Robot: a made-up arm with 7 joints. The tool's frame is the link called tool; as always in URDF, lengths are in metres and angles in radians. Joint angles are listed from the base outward.
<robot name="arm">
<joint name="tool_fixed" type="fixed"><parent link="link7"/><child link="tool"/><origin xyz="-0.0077 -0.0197 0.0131" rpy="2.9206 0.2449 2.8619"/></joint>
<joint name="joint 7" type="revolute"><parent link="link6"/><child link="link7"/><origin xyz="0.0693 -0.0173 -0.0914"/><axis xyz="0 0.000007 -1"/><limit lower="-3.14" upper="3.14"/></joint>
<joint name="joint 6" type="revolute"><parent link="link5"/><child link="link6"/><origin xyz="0.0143 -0.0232 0.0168"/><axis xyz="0 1 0.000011"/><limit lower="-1.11" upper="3.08"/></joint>
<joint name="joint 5" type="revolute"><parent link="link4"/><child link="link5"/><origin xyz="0.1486 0.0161 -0.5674"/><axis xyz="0 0.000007 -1"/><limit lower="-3.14" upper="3.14"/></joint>
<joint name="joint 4" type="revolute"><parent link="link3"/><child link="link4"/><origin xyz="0.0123 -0.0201 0.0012"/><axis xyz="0 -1 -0.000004"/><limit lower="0.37" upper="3.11"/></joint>
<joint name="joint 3" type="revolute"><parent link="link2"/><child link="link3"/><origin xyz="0.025 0.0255 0.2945"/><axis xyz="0 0 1"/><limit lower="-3.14" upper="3.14"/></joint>
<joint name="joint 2" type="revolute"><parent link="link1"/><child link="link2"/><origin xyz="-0.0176 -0.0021 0.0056"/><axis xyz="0 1 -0.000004"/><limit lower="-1.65" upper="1.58"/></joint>
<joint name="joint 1" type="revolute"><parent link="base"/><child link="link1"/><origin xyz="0.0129 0.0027 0.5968"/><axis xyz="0 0 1"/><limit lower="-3.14" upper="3.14"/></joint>
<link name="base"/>
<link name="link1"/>
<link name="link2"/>
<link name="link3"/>
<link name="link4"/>
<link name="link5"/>
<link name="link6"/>
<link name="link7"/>
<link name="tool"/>
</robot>
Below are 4 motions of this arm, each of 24 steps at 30 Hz.
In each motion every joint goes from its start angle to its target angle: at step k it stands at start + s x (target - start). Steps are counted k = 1, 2, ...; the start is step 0. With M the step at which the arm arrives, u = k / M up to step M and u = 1 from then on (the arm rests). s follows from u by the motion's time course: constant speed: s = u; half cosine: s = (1 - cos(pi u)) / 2; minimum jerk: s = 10 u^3 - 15 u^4 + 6 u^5.
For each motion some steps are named. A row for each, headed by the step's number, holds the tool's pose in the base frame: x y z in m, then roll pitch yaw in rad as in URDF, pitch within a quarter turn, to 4 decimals.
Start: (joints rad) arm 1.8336 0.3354 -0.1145 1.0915 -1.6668 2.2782 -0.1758
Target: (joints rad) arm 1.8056 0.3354 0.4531 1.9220 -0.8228 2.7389 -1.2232
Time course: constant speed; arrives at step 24
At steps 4, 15, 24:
4: -0.0752 0.6686 0.6903 -1.4274 -0.6483 -2.0293
15: -0.1897 0.6515 0.8678 -2.3033 -1.0615 -1.5897
24: -0.2510 0.5849 1.0005 2.5827 -0.9354 -0.2963

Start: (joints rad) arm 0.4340 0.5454 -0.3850 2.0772 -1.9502 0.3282 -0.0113
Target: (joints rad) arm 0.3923 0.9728 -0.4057 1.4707 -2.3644 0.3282 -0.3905
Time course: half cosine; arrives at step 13
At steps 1, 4, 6, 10, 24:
1: 0.7933 0.2510 0.9926 -1.7043 -0.3288 -1.5438
4: 0.8339 0.2406 0.8341 -1.9406 -0.5252 -1.4789
6: 0.8428 0.2157 0.6562 -2.2708 -0.7077 -1.2938
10: 0.7535 0.1344 0.3392 -3.1215 -0.7750 -0.6286
24: 0.7039 0.1052 0.2618 2.9434 -0.7026 -0.4455

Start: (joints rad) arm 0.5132 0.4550 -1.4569 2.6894 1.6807 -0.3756 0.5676
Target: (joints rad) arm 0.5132 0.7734 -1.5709 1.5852 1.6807 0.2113 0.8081
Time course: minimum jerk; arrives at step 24
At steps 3, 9, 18, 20, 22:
3: 0.4003 -0.0025 1.4032 0.2532 -0.5428 1.1881
9: 0.5154 -0.1190 1.3033 0.6316 -0.5199 0.9711
18: 0.5610 -0.3859 0.9619 1.4615 -0.4097 0.4613
20: 0.5452 -0.4090 0.9228 1.5436 -0.3938 0.4035
22: 0.5370 -0.4187 0.9055 1.5797 -0.3864 0.3774

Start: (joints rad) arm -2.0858 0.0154 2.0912 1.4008 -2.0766 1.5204 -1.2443
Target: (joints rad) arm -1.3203 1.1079 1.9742 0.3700 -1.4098 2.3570 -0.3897
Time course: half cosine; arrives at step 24
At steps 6, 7, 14, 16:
6: 0.6901 -0.0448 0.9570 -1.6969 -1.0777 -2.9766
7: 0.6844 -0.0398 0.9340 -1.8351 -1.0469 -2.8524
14: 0.5907 0.0966 0.7072 -2.5938 -0.8281 -2.2290
16: 0.5379 0.1535 0.6521 -2.7352 -0.8127 -2.1007

